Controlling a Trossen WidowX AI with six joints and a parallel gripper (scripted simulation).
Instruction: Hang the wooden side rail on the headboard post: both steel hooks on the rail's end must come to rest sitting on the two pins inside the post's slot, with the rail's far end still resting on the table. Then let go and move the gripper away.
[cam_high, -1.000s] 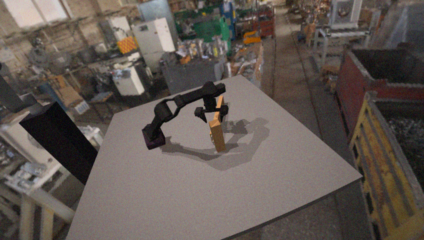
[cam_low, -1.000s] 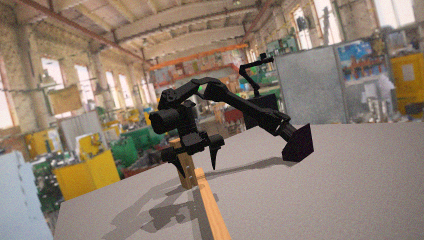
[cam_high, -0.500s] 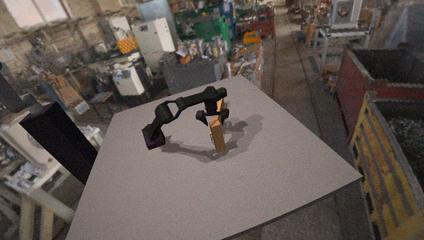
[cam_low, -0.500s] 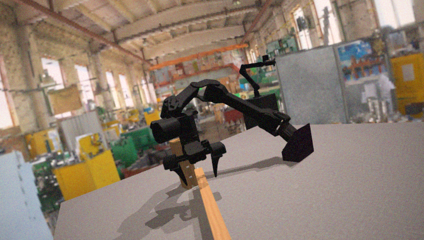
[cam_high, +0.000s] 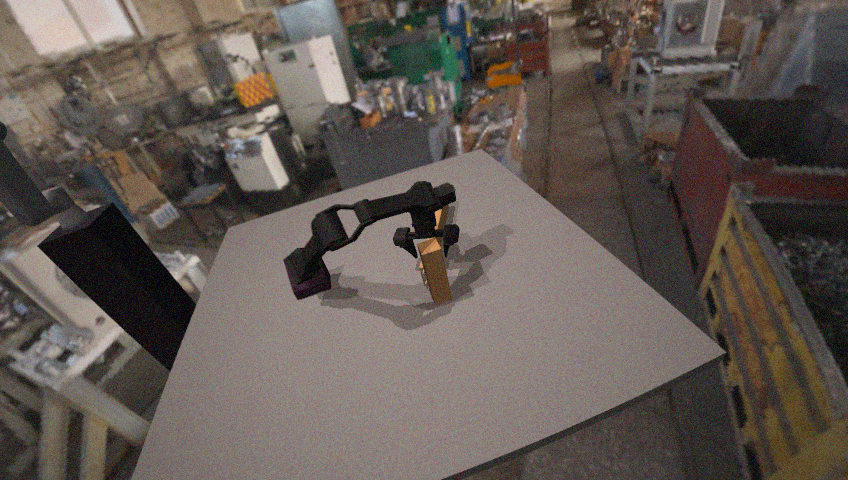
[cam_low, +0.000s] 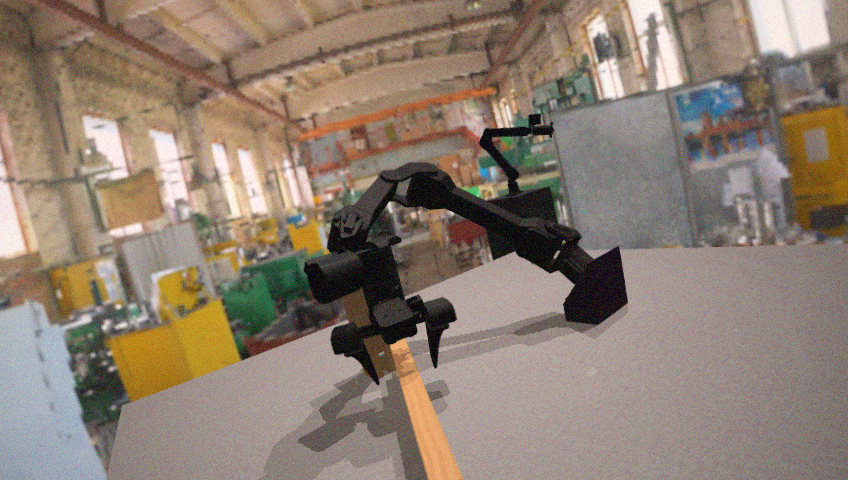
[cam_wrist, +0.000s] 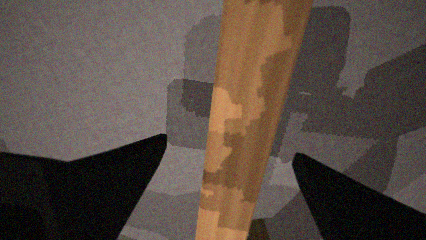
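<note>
Now: gripper tip 30 mm past the wooden headboard post, 130 mm to the left of it and 60 mm below it.
</note>
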